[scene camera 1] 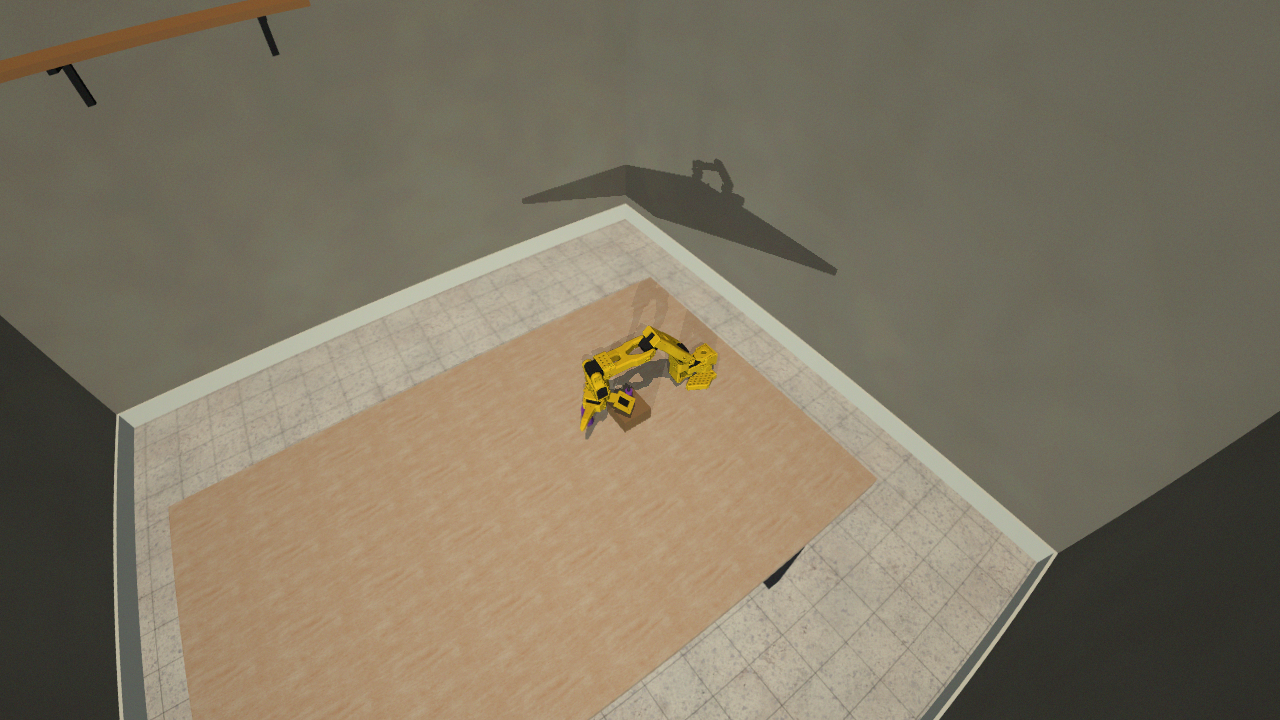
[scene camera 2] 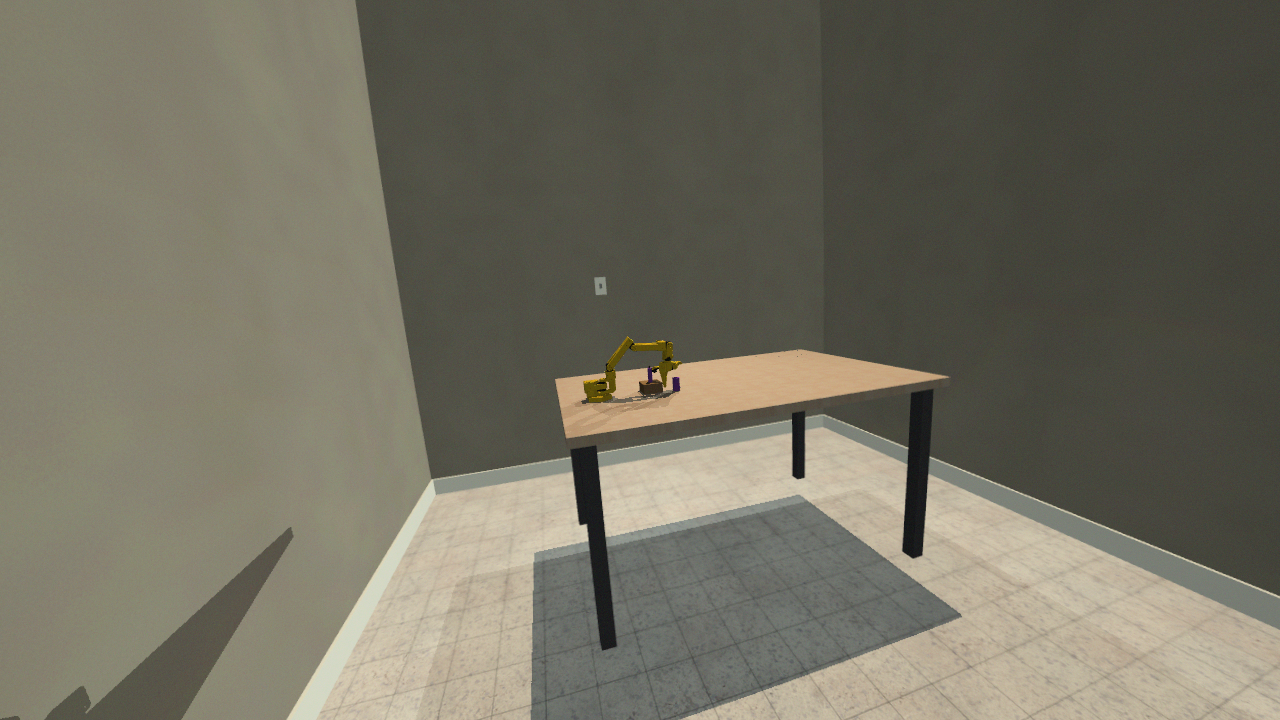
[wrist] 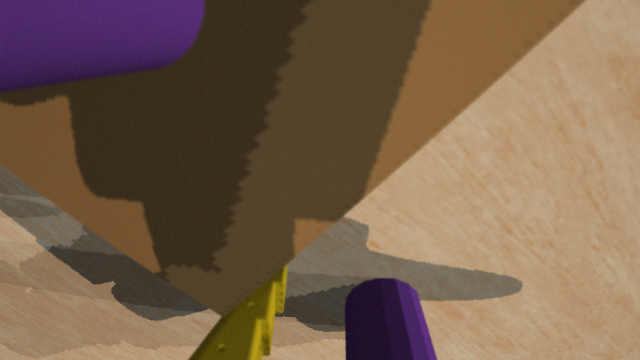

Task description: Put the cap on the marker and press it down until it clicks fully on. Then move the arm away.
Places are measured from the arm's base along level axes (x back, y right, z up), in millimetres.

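Pixels of known places: hand, tool point: (scene camera 1: 603, 408) (scene camera 2: 665, 386) (wrist: 285, 281); arm's base, link origin: (scene camera 1: 687, 378) (scene camera 2: 604, 397).
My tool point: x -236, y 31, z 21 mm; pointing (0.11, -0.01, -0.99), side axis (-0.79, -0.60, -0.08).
Observation:
For each thing: its top centre in the pictures, then the offset to it from my tool point. Level surfaces: height alone.
- purple cap, top centre: (scene camera 2: 675, 377) dx -44, dy +3, dz +29 mm
- purple marker, top centre: (scene camera 1: 628, 387) (scene camera 2: 649, 365) dx +48, dy -36, dz +81 mm
- brown block, top centre: (scene camera 1: 628, 405) (scene camera 2: 650, 381) dx +48, dy -36, dz +16 mm
- wooden table, surface height: dz -21 mm
The purple cap (scene camera 2: 675, 384) (wrist: 387, 325) stands upright on the table, beside the brown block. In scene camera 1 the jaw partly covers it. The purple marker (scene camera 1: 629, 391) (scene camera 2: 649, 372) (wrist: 90, 40) stands upright in the brown block (scene camera 1: 637, 417) (scene camera 2: 650, 387) (wrist: 450, 50). Its tip is cut off by the edge of the wrist view. My gripper (scene camera 1: 586, 419) (scene camera 2: 672, 374) is fully open and empty, at the cap. In the wrist view one notched yellow jaw shows left of the cap, with a gap between them. The moving jaw is swung out of that picture.
The wooden table (scene camera 1: 447, 537) (scene camera 2: 787, 376) bears the yellow arm (scene camera 1: 626, 356) (scene camera 2: 619, 353), whose base stands near a table corner. The arm arches past the block and marker to the cap. Shadows of the arm fall across the block and table top.

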